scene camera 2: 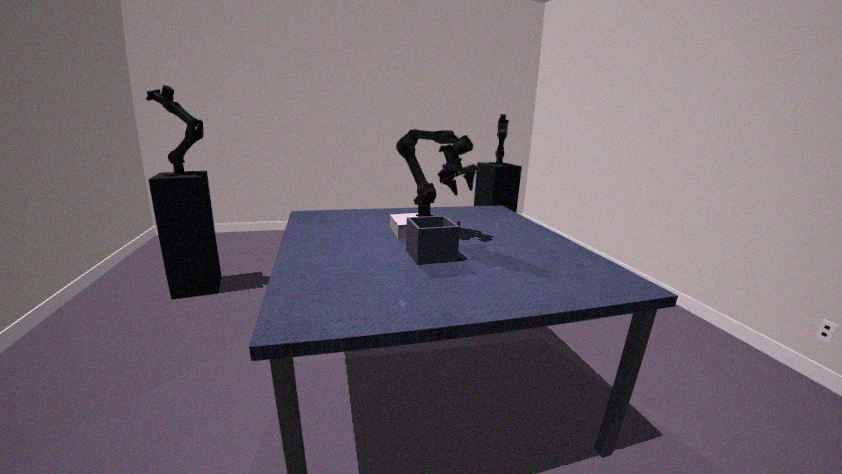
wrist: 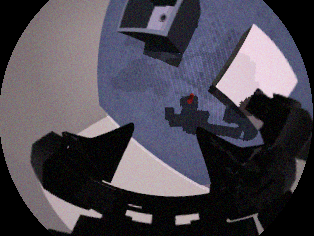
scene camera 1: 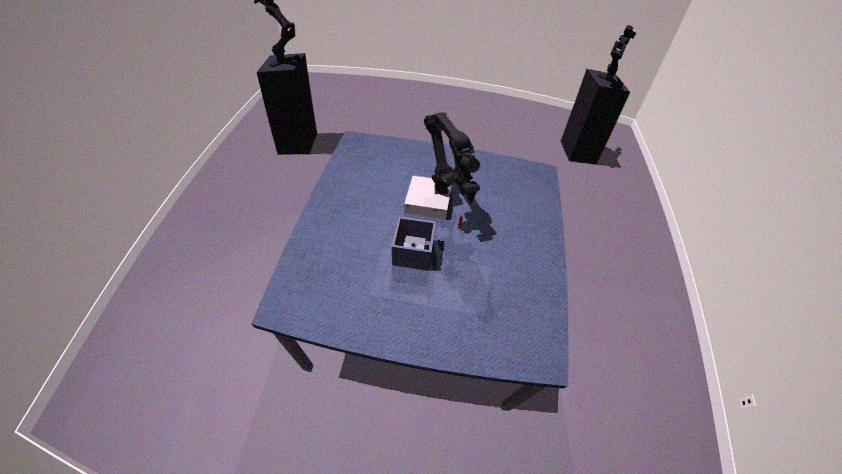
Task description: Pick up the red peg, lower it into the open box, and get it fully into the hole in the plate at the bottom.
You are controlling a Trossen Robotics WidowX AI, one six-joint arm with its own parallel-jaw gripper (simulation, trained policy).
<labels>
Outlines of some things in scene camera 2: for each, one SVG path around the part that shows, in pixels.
My gripper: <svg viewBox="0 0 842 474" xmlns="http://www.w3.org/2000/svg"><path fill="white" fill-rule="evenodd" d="M447 159L447 163L442 165L443 168L438 173L440 183L448 185L453 193L458 195L456 179L454 177L465 174L463 177L466 179L470 191L473 190L475 170L478 170L477 165L471 164L463 167L462 159L459 157Z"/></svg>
A dark box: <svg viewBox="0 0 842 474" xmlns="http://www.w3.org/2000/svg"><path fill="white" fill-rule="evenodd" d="M407 217L406 251L417 265L458 262L460 226L446 216Z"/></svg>
</labels>
